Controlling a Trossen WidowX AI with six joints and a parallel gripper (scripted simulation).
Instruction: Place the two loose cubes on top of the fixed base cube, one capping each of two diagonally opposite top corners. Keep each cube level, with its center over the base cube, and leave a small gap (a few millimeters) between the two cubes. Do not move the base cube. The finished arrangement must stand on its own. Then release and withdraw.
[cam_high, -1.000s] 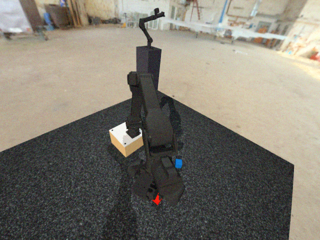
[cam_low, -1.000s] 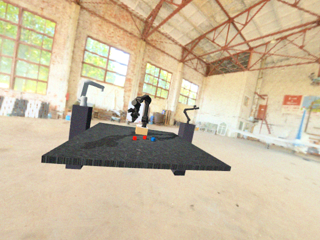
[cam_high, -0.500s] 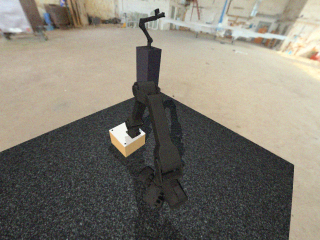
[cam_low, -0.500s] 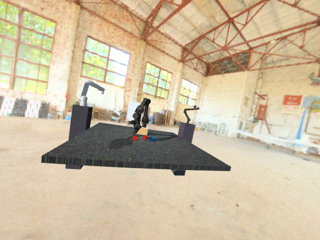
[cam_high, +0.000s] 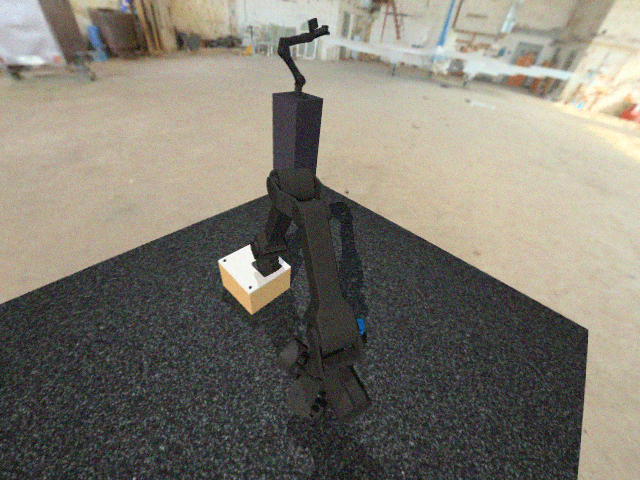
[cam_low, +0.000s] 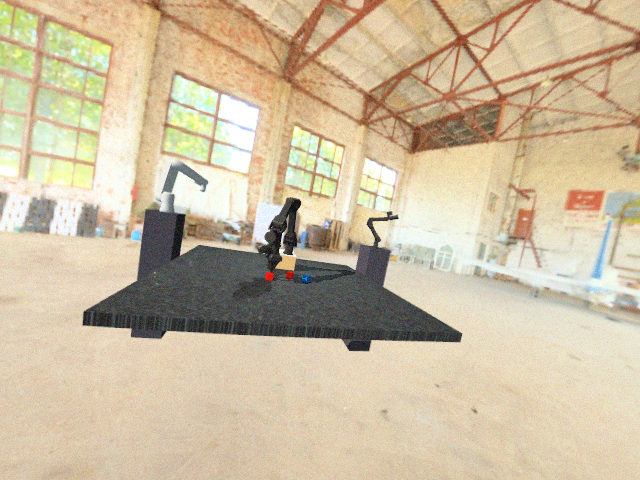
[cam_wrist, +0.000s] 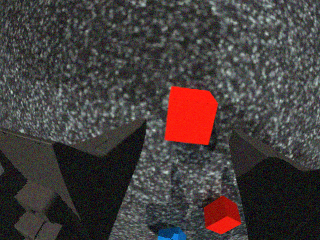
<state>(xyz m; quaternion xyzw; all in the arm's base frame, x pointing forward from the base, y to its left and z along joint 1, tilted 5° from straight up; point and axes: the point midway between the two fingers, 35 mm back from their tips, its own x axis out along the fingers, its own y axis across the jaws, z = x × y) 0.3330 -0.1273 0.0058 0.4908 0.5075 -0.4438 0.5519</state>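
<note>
My gripper tip is now 22 cm to the right of the blue cube, 4 cm past it and 3 cm above it.
</note>
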